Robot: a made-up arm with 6 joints. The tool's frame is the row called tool. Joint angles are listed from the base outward. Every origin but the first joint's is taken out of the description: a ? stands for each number. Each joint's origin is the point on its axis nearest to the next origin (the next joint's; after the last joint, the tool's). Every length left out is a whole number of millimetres.
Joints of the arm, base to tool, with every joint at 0 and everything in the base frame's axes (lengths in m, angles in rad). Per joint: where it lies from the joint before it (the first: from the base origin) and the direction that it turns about. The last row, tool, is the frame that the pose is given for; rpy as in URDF.
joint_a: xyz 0 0 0.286 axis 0 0 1
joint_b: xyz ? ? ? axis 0 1 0
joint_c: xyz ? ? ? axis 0 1 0
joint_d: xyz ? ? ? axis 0 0 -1
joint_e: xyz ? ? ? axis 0 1 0
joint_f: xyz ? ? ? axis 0 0 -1
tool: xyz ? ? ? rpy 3.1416 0 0
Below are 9 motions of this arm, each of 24 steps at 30 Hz.
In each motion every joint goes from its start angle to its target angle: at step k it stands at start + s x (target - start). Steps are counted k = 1, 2, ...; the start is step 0. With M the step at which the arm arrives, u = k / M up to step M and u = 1 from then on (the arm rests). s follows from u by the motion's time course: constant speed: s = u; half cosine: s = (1 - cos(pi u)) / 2; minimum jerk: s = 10 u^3 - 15 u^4 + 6 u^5.
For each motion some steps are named. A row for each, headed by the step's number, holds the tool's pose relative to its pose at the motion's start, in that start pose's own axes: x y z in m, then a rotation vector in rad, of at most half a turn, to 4 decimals.
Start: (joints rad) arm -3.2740 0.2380 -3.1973 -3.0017 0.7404 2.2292
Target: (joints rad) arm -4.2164 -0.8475 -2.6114 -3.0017 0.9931 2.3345
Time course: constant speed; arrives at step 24
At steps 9, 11, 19, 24:
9: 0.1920 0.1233 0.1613 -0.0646 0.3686 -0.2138
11: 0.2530 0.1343 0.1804 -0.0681 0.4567 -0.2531
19: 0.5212 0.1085 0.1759 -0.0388 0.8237 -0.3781
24: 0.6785 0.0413 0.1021 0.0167 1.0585 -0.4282

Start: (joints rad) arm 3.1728 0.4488 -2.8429 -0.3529 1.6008 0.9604
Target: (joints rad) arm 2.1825 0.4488 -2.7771 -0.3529 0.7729 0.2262
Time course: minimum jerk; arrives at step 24
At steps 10, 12, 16, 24:
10: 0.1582 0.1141 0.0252 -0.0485 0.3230 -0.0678
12: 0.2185 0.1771 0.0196 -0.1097 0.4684 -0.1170
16: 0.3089 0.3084 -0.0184 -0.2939 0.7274 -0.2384
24: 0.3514 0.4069 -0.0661 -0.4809 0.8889 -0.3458

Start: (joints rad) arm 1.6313 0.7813 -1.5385 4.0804 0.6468 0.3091
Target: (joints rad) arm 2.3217 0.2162 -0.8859 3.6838 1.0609 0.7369
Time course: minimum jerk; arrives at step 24
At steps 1, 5, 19, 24:
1: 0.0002 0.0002 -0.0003 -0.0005 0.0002 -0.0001
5: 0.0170 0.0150 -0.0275 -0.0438 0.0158 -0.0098
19: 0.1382 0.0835 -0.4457 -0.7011 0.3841 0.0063
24: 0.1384 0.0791 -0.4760 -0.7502 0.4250 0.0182

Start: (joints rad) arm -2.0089 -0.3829 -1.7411 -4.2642 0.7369 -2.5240
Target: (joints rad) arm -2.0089 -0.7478 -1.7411 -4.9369 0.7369 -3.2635
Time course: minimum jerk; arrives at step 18
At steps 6, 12, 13, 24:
6: 0.0620 0.0124 -0.0141 0.0508 0.0026 -0.3076
12: 0.2296 0.0306 -0.0723 0.1584 0.0049 -1.1668
13: 0.2506 0.0312 -0.0818 0.1702 0.0030 -1.2780
24: 0.2879 0.0313 -0.0999 0.1911 -0.0025 -1.4782

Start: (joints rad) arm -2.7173 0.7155 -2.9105 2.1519 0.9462 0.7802
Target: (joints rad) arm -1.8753 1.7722 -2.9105 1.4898 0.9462 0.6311
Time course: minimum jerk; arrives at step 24
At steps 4, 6, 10, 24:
4: 0.0326 0.0279 0.0009 -0.0228 0.0217 0.0273
6: 0.0912 0.0871 0.0022 -0.0716 0.0616 0.0788
10: 0.2510 0.3490 -0.0046 -0.2985 0.1798 0.2504
24: 0.2362 1.1533 -0.2491 -1.2111 0.2360 0.5571

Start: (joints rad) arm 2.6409 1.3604 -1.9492 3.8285 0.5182 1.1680
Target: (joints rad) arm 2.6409 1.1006 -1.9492 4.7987 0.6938 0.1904
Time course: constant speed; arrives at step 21
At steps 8, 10, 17, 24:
8: 0.0151 0.0951 -0.0073 -0.0365 -0.1784 -0.0167
10: 0.0175 0.1185 -0.0107 -0.0311 -0.2216 -0.0196
17: 0.0219 0.1975 -0.0275 0.0330 -0.3539 -0.0251
24: 0.0224 0.2402 -0.0404 0.0983 -0.4083 -0.0255

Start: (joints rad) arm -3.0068 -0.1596 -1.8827 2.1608 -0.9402 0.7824
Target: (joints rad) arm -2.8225 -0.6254 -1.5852 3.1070 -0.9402 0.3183
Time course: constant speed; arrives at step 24
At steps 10, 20, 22, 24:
10: 0.0230 -0.0056 -0.0920 -0.3298 0.1437 0.0645
20: 0.0483 -0.0209 -0.1913 -0.6991 0.2343 0.1144
22: 0.0534 -0.0258 -0.2117 -0.7765 0.2456 0.1239
24: 0.0586 -0.0315 -0.2320 -0.8546 0.2546 0.1334

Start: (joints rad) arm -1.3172 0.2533 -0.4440 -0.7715 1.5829 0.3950
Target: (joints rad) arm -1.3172 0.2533 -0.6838 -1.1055 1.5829 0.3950
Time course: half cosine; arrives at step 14
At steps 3, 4, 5, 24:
3: 0.0040 0.0124 -0.0096 -0.0263 0.0309 0.0190
4: 0.0067 0.0215 -0.0167 -0.0456 0.0530 0.0332
5: 0.0095 0.0325 -0.0252 -0.0688 0.0789 0.0507
24: 0.0188 0.1185 -0.0911 -0.2498 0.2584 0.1983

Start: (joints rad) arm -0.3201 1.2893 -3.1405 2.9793 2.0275 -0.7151
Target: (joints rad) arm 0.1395 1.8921 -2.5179 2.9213 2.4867 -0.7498
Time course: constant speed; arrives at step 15
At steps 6, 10, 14, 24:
6: -0.2489 0.0674 -0.2512 -0.0825 0.2827 0.2214
10: -0.4630 0.0570 -0.3661 -0.1470 0.4575 0.3868
14: -0.6839 -0.0073 -0.4333 -0.2215 0.6211 0.5613
24: -0.7369 -0.0319 -0.4427 -0.2420 0.6601 0.6058

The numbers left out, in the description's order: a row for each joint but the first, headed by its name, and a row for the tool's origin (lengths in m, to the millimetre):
joint_b: 0 0 0
joint_c: 0.077 0 0.408
joint_d: 0.098 0 -0.434
joint_e: 0 0 0
joint_f: 0.078 0 -0.1
tool: 0 0 0

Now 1 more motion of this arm.
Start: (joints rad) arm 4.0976 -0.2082 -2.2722 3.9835 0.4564 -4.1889
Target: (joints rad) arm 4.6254 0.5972 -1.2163 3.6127 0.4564 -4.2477
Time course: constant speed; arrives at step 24
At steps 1, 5, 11, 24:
1: -0.0525 -0.0190 -0.0066 0.0325 -0.0690 -0.0223
5: -0.2493 -0.0980 -0.0754 0.1887 -0.3336 -0.1126
11: -0.4780 -0.2019 -0.2862 0.4951 -0.6896 -0.2500
24: -0.6078 -0.1944 -0.9187 1.3917 -1.2573 -0.5518

